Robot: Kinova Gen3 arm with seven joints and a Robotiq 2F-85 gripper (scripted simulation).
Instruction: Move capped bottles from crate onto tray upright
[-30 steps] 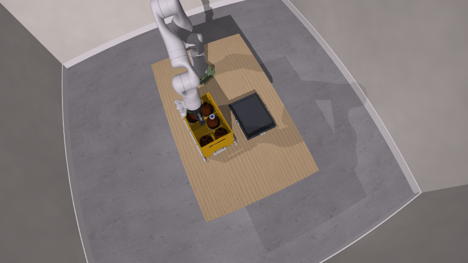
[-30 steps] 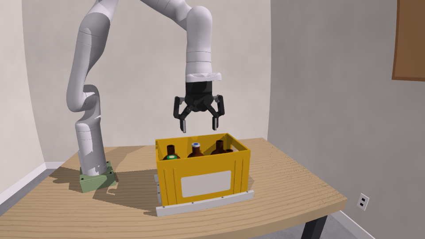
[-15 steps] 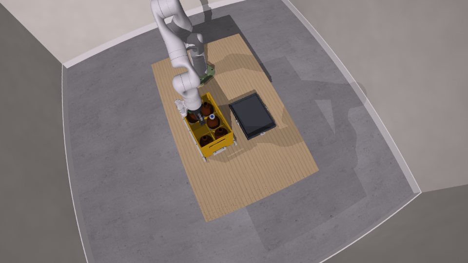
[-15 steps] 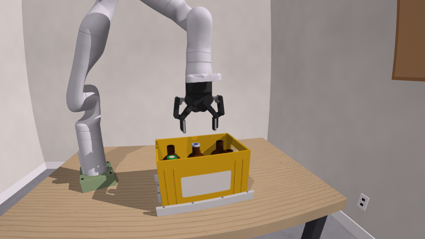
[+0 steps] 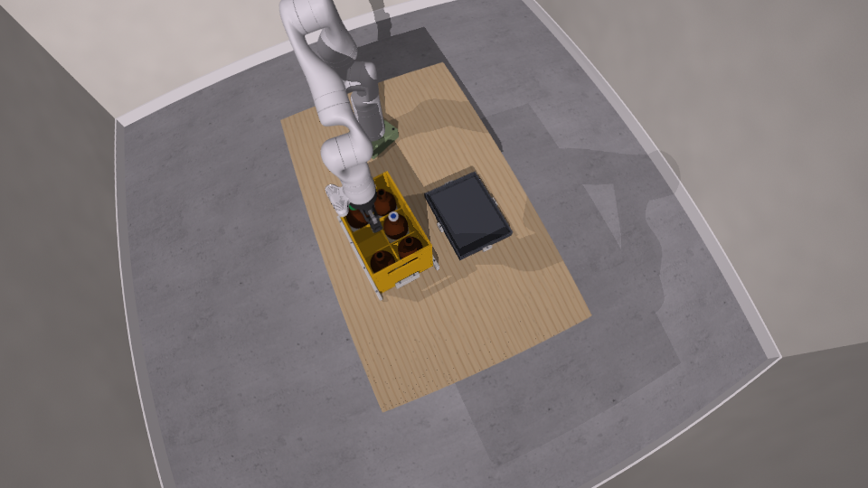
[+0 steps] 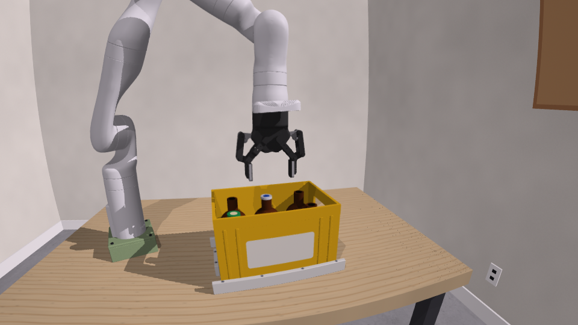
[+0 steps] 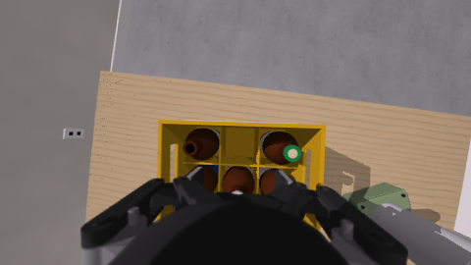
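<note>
The blue-capped brown bottle is 70 mm to the left of my hand and 150 mm below it. Also, from my hand: yellow crate (20 mm to the left, 150 mm below); then dark tray (40 mm ahead, 300 mm to the left, 220 mm below).
</note>
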